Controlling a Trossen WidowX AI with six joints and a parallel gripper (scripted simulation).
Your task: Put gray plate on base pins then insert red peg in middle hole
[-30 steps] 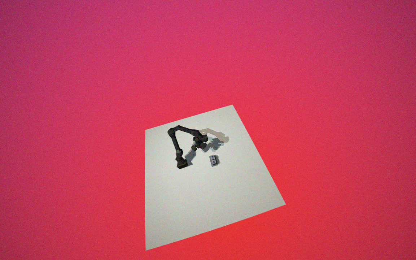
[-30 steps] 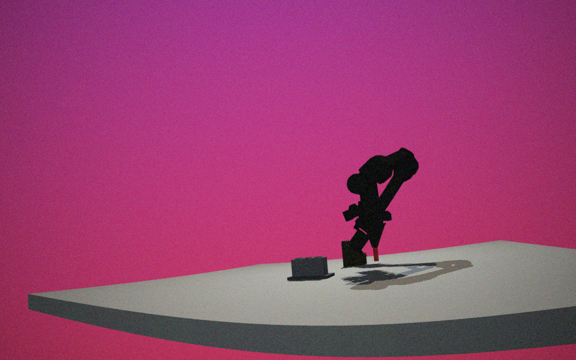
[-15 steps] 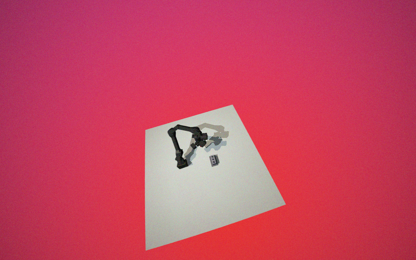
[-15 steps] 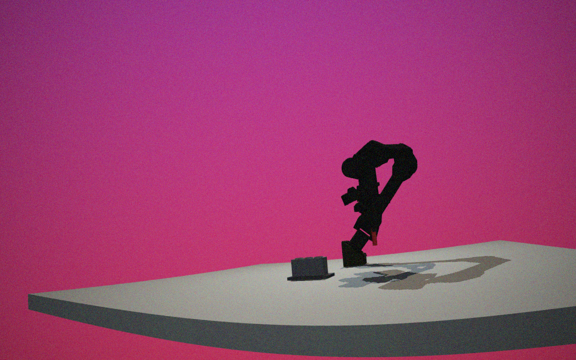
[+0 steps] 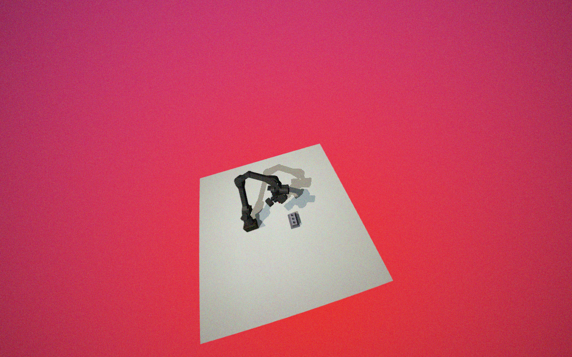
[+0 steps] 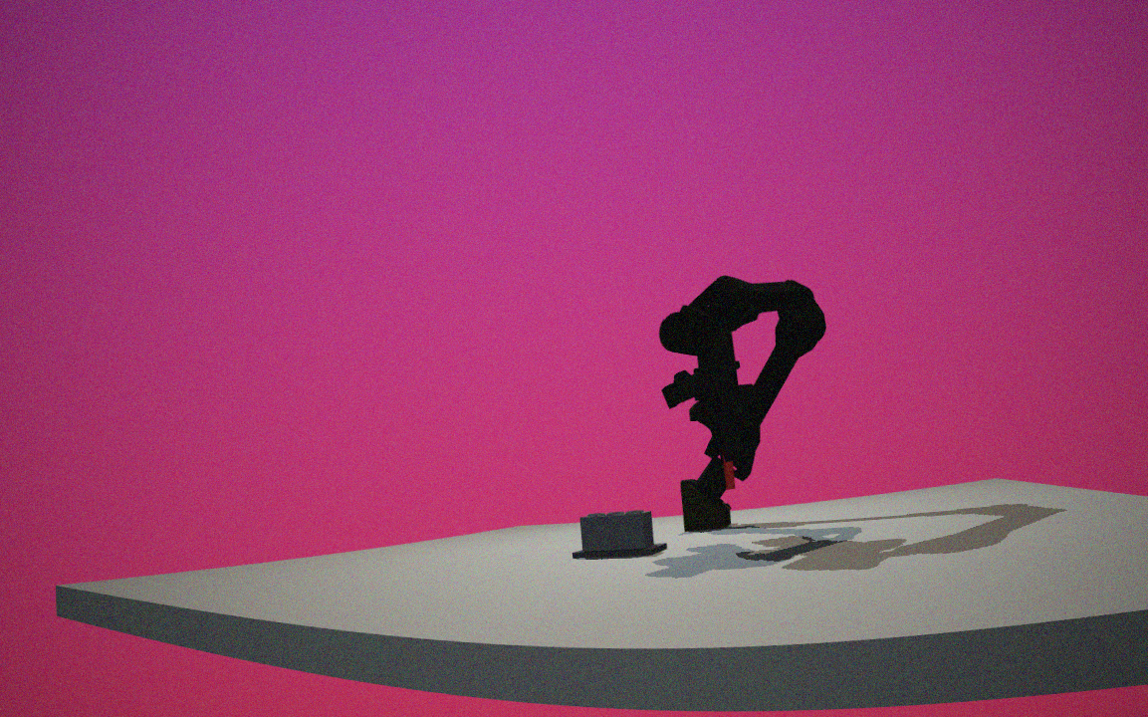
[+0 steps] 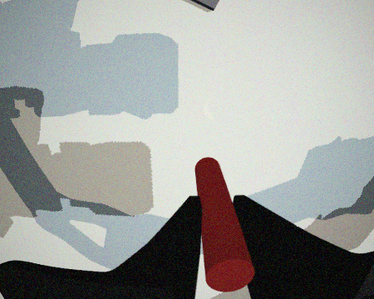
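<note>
The plate lies 15 cm to the right of my gripper tip, 8 cm ahead of it and 7 cm below it. Round my gripper tip: dark flat base 15 cm to the right, 11 cm below, 8 cm ahead; then red peg right at my gripper tip.
</note>
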